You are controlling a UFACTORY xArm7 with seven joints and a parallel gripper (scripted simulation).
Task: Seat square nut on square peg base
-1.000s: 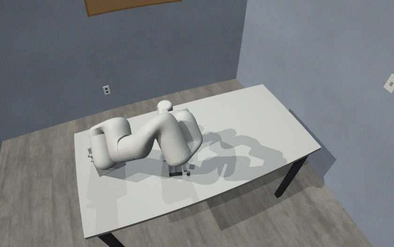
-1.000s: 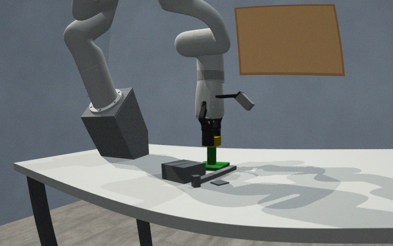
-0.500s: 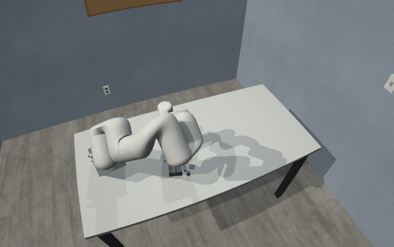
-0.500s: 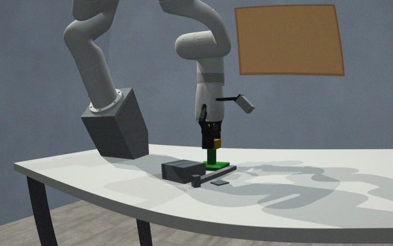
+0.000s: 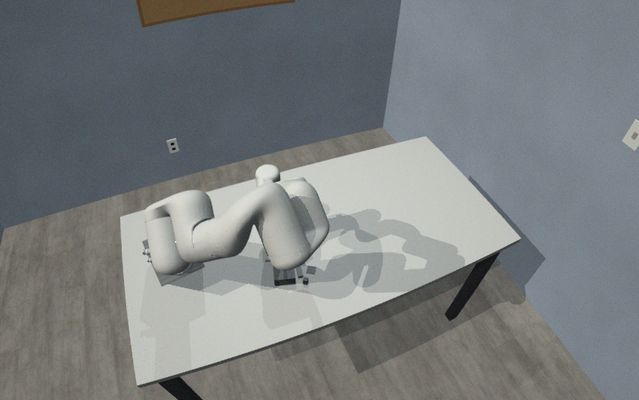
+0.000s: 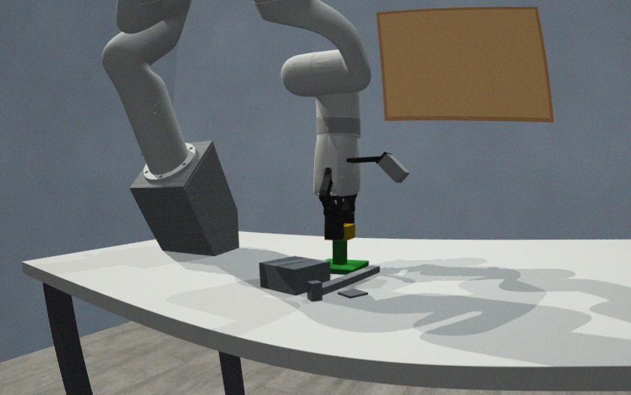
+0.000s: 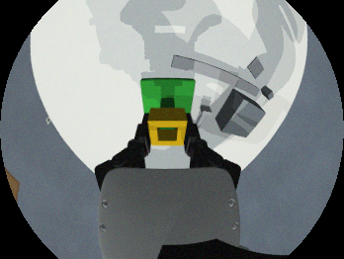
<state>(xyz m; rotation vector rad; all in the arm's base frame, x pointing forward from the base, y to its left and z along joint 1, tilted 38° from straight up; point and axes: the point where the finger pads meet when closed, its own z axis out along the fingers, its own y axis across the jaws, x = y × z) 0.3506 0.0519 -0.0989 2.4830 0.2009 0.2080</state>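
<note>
Right now the long bar is 80 mm to the right of my hand, 70 mm below it and 60 mm ahead of it. Also, from my hand: small cube 190 mm to the right, 60 mm below, 60 mm ahead; then flat tile 140 mm to the right, 100 mm ahead, 70 mm below; then grey block 140 mm to the right, 60 mm below.
</note>
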